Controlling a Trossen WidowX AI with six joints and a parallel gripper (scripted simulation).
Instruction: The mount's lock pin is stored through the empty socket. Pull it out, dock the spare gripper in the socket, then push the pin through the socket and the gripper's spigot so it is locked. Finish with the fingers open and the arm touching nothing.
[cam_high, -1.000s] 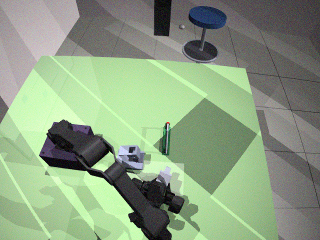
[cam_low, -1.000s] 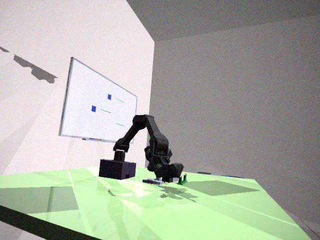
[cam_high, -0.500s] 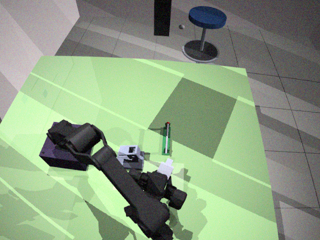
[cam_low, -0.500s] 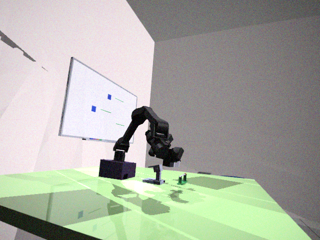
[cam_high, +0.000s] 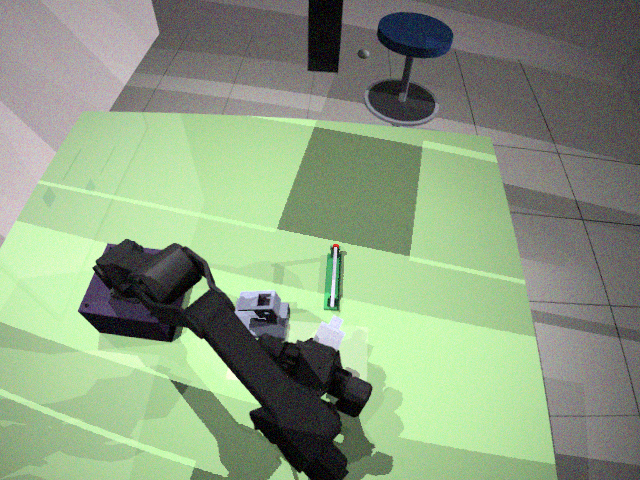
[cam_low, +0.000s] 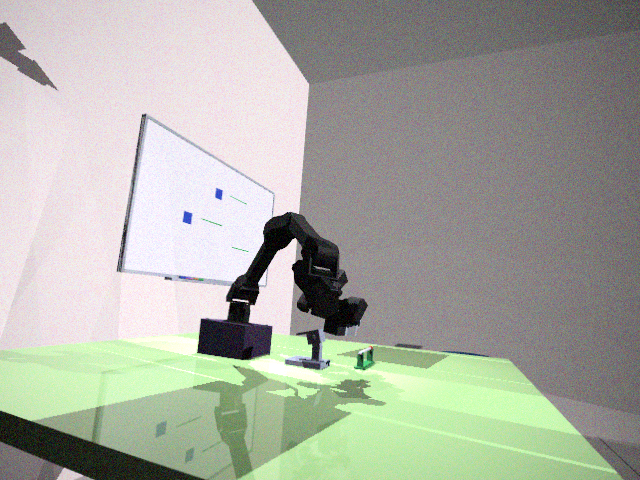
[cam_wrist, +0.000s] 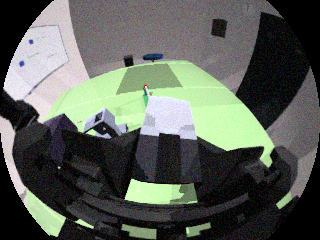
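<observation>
Right now my gripper tip is 14 cm past the grey mount, 8 cm to the right of it and 8 cm above it. From my gripper tip the other things lie so: spare gripper: right at my gripper tip; green fixture: 20 cm to the left, 11 cm below, 2 cm behind.
</observation>
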